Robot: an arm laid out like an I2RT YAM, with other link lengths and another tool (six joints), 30 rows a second.
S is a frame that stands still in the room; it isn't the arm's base.
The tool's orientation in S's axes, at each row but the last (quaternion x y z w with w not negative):
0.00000 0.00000 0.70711 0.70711
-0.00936 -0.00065 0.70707 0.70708
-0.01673 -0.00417 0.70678 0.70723
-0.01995 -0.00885 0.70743 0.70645
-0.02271 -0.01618 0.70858 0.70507
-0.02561 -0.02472 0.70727 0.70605
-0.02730 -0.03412 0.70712 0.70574
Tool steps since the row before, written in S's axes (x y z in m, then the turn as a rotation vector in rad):
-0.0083 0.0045 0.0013 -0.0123 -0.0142 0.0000
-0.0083 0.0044 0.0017 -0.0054 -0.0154 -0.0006
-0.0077 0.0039 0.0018 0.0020 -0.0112 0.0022
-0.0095 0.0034 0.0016 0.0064 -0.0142 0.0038
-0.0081 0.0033 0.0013 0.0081 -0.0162 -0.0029
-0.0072 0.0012 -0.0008 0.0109 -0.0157 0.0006
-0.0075 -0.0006 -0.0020 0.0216 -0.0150 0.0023
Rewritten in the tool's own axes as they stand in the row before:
0.0045 0.0083 0.0013 -0.0142 0.0123 0.0000
0.0044 0.0083 0.0019 -0.0154 0.0054 -0.0007
0.0039 0.0076 0.0021 -0.0112 -0.0021 0.0019
0.0034 0.0094 0.0020 -0.0143 -0.0065 0.0033
0.0033 0.0080 0.0018 -0.0162 -0.0078 -0.0035
0.0012 0.0072 -0.0003 -0.0157 -0.0109 -0.0002
-0.0006 0.0076 -0.0013 -0.0150 -0.0217 0.0006

